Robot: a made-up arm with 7 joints. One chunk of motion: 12 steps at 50 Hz.
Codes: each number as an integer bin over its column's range. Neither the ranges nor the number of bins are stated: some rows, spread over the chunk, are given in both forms.
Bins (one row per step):
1: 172 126 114 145 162 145 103
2: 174 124 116 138 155 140 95
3: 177 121 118 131 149 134 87
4: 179 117 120 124 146 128 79
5: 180 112 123 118 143 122 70
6: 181 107 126 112 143 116 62
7: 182 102 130 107 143 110 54
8: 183 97 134 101 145 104 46
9: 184 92 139 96 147 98 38
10: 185 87 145 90 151 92 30
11: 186 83 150 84 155 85 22
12: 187 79 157 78 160 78 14
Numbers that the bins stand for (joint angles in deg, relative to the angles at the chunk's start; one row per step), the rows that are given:
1: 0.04 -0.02 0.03 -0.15 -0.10 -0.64 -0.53
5: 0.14 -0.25 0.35 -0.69 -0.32 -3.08 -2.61
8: 0.17 -0.48 0.74 -1.02 -0.30 -4.99 -4.12
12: 0.22 -0.77 1.55 -1.48 -0.12 -7.74 -6.13
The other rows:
2: 0.06 -0.06 0.10 -0.29 -0.18 -1.17 -1.03
3: 0.10 -0.10 0.17 -0.43 -0.25 -1.81 -1.54
4: 0.12 -0.17 0.24 -0.57 -0.29 -2.44 -2.04
6: 0.15 -0.32 0.45 -0.81 -0.32 -3.71 -3.11
7: 0.16 -0.40 0.59 -0.91 -0.32 -4.35 -3.61
9: 0.18 -0.56 0.91 -1.12 -0.27 -5.62 -4.62
10: 0.20 -0.64 1.13 -1.24 -0.23 -6.26 -5.12
11: 0.21 -0.71 1.30 -1.36 -0.18 -7.00 -5.63

